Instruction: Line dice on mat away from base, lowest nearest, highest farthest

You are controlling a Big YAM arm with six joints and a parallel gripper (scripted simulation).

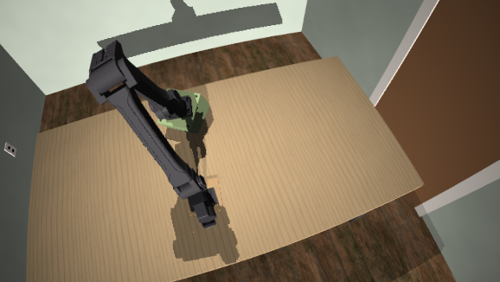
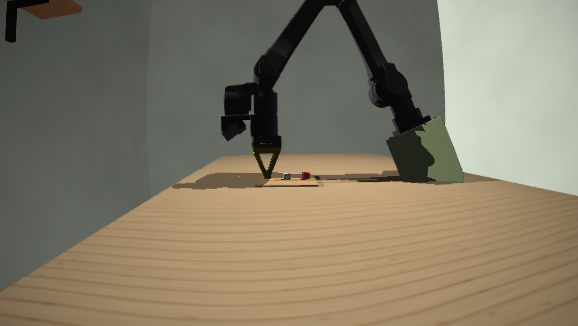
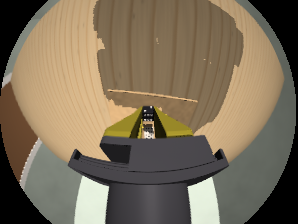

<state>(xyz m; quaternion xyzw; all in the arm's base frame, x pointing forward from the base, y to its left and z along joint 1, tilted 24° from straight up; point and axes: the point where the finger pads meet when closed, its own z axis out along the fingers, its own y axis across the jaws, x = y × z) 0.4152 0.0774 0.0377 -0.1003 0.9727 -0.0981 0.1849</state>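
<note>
My gripper is now right at the black die. Round my hand: tan mat 50 mm behind, 20 mm below, 10 mm to the right; then white die 50 mm behind, 10 mm to the right, 10 mm below; then red die 90 mm behind, 20 mm to the right, 10 mm below.
</note>
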